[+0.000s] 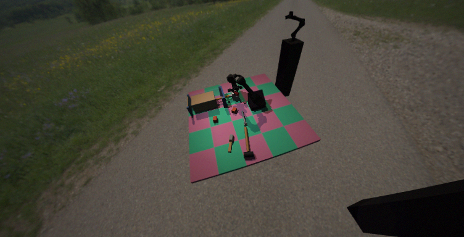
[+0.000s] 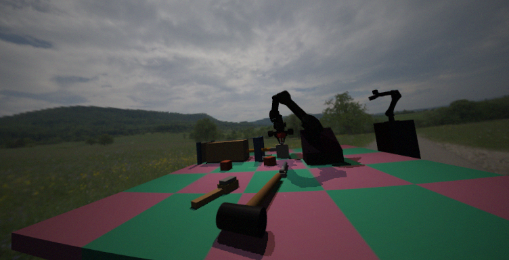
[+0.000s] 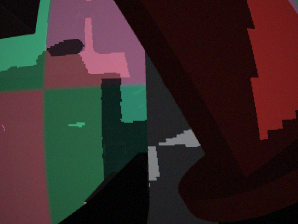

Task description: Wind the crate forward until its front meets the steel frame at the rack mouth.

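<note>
My gripper tip is 50 mm below the red knob and 30 mm to the right of it. From my gripper tip the other things lie so: grey winch 80 mm to the right, 70 mm below, 10 mm behind; frame 160 mm ahead, 60 mm to the right; winch handle 20 mm above.
</note>
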